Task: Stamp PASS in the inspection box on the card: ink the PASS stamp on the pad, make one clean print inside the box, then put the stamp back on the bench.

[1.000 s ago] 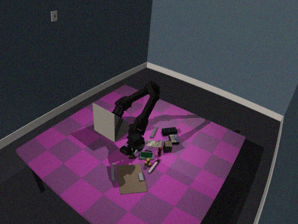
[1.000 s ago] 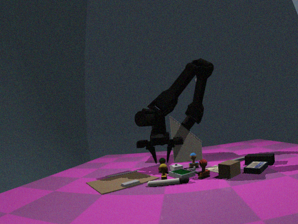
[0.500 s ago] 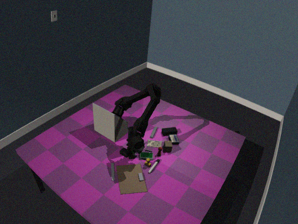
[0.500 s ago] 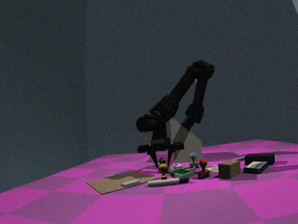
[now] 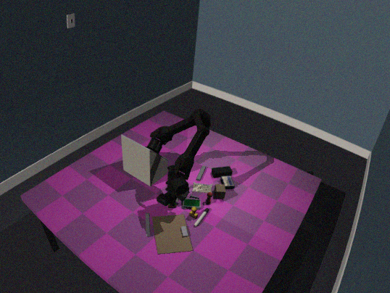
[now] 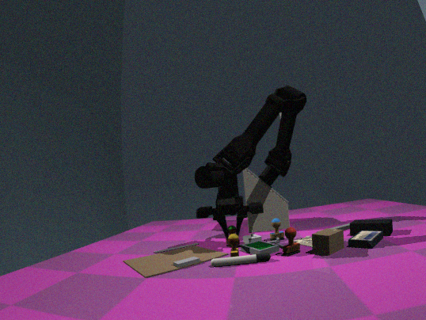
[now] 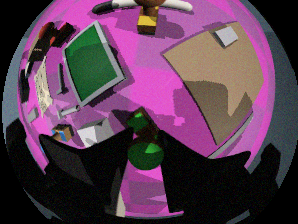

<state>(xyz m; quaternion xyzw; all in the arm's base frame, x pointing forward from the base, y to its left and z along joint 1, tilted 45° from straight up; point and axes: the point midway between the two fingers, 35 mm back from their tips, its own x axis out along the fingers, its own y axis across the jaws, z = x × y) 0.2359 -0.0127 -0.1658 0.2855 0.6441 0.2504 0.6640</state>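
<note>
My gripper tip is 70 mm short of the green ink pad, 70 mm to the right of it and 20 mm above it. The rest, counted from my gripper tip: green-knobbed stamp (right at my gripper tip); then grey box (30 mm behind, 60 mm to the left, 10 mm below); then yellow-knobbed stamp (120 mm ahead, 10 mm to the left).
</note>
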